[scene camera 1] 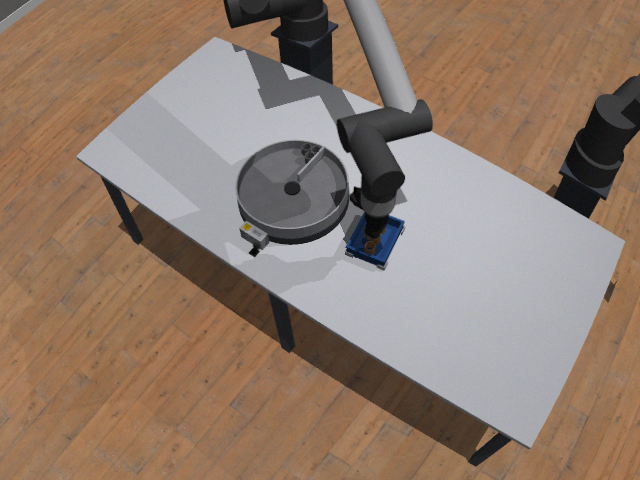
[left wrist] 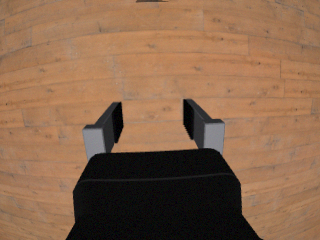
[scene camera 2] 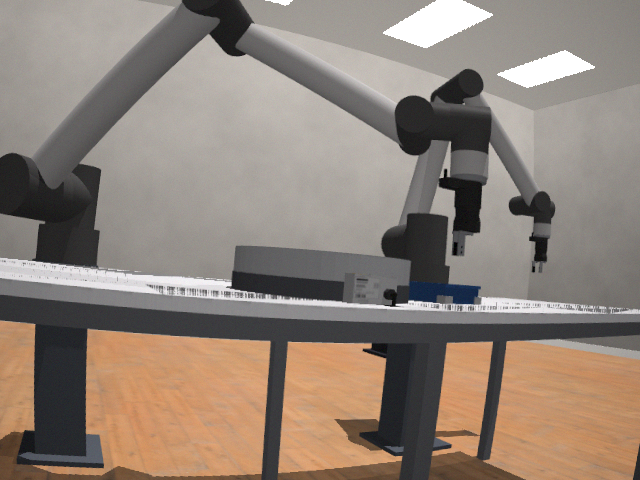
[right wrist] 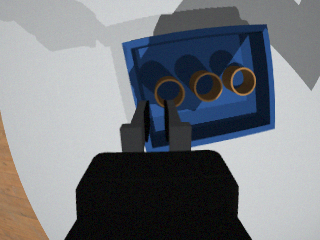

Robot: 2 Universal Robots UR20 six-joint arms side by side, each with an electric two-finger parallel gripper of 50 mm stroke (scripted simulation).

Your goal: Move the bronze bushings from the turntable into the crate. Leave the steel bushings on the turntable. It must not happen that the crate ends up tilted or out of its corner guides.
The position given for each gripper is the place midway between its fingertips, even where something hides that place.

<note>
In view: the left gripper (left wrist: pixel 152 113), the right gripper (scene camera 2: pixel 457 255) and a blue crate (scene camera 1: pixel 355 246).
The blue crate also shows in scene camera 2 (scene camera 2: pixel 420 291) and in the right wrist view (right wrist: pixel 183 53). The right gripper is seen too in the right wrist view (right wrist: pixel 156 112). The left wrist view does not show the blue crate: it is out of frame.
</note>
